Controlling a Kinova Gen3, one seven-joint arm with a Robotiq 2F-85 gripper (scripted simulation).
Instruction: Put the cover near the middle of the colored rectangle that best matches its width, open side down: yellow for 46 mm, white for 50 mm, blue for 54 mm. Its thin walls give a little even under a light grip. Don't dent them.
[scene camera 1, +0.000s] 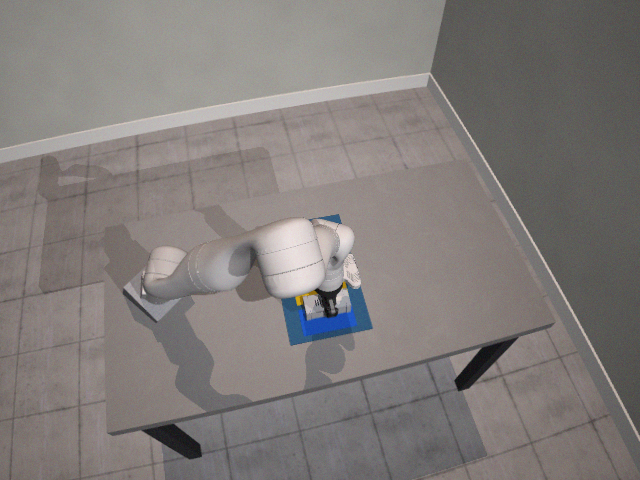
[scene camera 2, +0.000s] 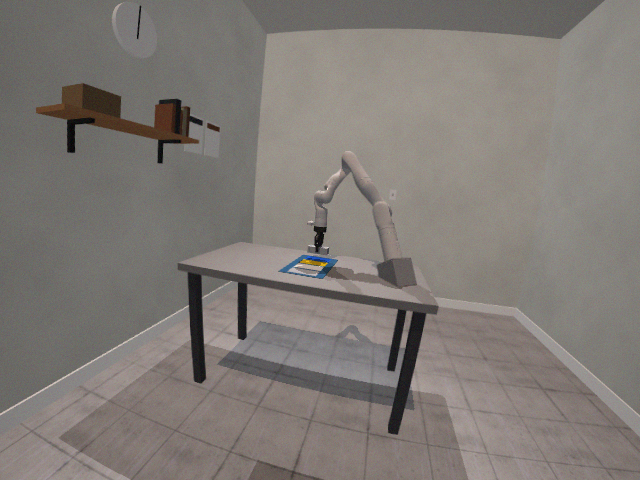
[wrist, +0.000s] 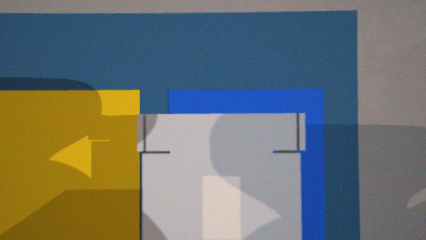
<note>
The pictures show: a light grey cover, a yellow rectangle and a dark blue mat.
</note>
